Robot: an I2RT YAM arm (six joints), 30 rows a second.
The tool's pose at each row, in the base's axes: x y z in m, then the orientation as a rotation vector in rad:
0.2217 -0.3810 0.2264 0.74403 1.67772 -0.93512
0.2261 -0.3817 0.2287 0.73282 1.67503 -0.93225
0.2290 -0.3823 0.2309 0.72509 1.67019 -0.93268
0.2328 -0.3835 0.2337 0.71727 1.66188 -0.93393
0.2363 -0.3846 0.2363 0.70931 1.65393 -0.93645
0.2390 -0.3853 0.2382 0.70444 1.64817 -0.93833
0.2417 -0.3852 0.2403 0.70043 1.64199 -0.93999
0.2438 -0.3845 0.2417 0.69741 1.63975 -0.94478
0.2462 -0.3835 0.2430 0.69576 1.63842 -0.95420
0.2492 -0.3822 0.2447 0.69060 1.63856 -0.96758
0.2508 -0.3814 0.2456 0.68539 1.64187 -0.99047
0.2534 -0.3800 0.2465 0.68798 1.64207 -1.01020
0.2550 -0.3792 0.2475 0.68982 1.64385 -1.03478
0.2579 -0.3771 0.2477 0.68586 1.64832 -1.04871
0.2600 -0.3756 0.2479 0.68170 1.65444 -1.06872
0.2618 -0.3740 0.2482 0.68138 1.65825 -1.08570
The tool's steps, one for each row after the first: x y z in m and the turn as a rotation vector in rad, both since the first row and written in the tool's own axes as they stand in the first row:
-0.0035 0.0028 0.0023 -0.00716 -0.00755 -0.00265
-0.0064 0.0044 0.0039 -0.01000 -0.01527 -0.00441
-0.0102 0.0063 0.0062 -0.01179 -0.02589 -0.00506
-0.0137 0.0081 0.0084 -0.01283 -0.03633 -0.00666
-0.0163 0.0096 0.0100 -0.01309 -0.04346 -0.00743
-0.0190 0.0114 0.0109 -0.01299 -0.05051 -0.00745
-0.0209 0.0132 0.0110 -0.01089 -0.05400 -0.01055
-0.0228 0.0154 0.0111 -0.00509 -0.05626 -0.01594
-0.0253 0.0182 0.0111 0.00143 -0.05916 -0.02595
-0.0265 0.0197 0.0111 0.01390 -0.05975 -0.04271
-0.0281 0.0224 0.0109 0.02861 -0.05887 -0.05240
-0.0295 0.0239 0.0108 0.04597 -0.05708 -0.06588
-0.0304 0.0273 0.0104 0.05276 -0.05562 -0.07759
-0.0311 0.0298 0.0101 0.06331 -0.05293 -0.09351
-0.0319 0.0321 0.0095 0.07407 -0.05015 -0.10478

